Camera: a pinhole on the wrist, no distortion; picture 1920 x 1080 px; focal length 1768.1 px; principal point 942.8 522.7 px. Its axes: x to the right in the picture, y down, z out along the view. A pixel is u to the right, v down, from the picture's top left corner.
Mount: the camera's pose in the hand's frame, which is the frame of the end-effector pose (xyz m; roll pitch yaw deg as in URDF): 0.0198 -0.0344 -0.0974 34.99 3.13 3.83
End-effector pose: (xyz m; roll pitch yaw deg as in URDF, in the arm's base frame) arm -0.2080 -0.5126 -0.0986 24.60 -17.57 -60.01
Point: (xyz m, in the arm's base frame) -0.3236 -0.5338 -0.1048
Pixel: 118.7 919.7
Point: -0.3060 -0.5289 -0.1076
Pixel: 81.7 1039.1
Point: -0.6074 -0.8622 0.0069
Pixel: 1141.8 129.2
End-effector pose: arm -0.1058 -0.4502 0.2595 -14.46 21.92 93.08
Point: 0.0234 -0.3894 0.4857
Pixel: 496.1 756.3
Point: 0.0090 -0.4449 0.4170
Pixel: 187.0 747.6
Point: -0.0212 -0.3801 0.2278
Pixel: 1830.1 490.2
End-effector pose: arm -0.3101 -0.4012 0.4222 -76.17 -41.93 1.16
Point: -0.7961 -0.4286 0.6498
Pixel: outside the picture
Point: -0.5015 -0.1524 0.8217
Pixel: 1144.8 501.8
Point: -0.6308 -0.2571 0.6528
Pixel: 376.9 307.3
